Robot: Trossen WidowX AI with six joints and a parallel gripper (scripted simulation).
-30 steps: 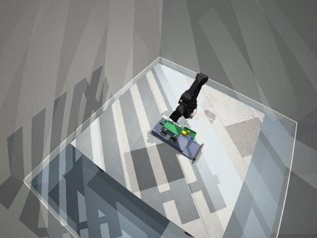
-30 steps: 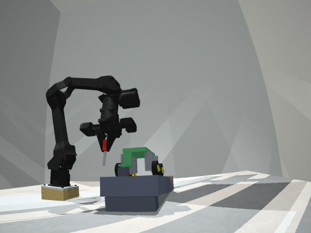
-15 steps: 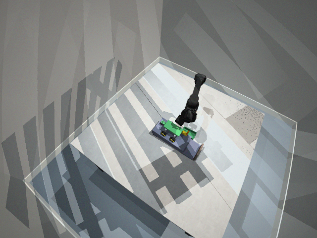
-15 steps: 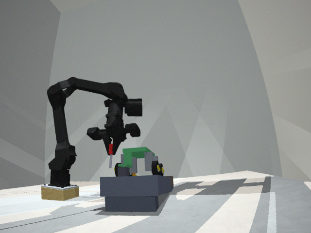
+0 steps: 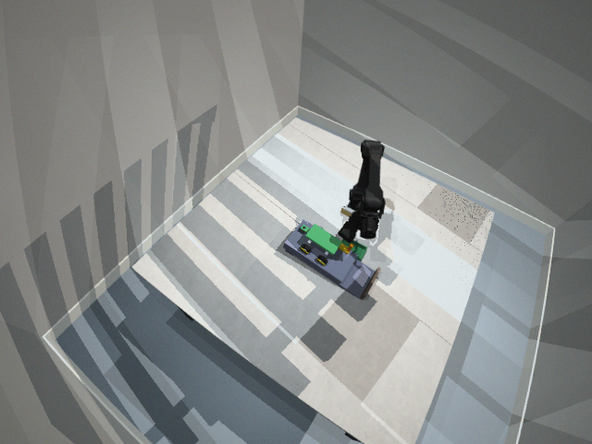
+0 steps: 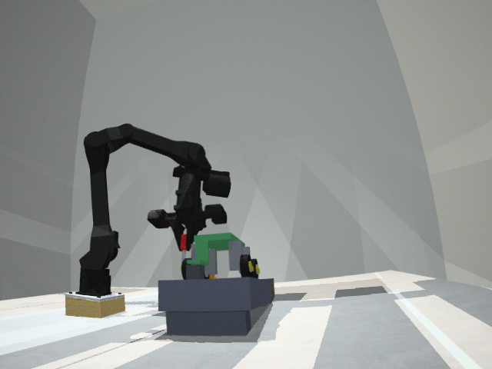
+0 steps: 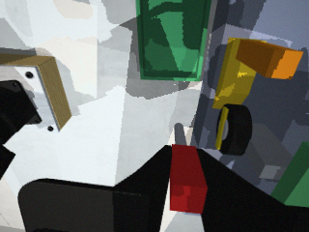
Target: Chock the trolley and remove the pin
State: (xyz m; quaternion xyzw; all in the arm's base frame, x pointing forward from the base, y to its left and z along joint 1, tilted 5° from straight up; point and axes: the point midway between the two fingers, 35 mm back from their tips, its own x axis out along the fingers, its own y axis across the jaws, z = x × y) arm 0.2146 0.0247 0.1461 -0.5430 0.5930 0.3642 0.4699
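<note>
Right now my gripper tip is 10 mm past the green tray, 50 mm to the right of it and 150 mm above it. From my gripper tip the other things lie so: green trolley: 90 mm ahead, 70 mm to the right, 30 mm below; stop pin: right at my gripper tip; yellow chock: 50 mm ahead, 20 mm to the left, 60 mm below.
</note>
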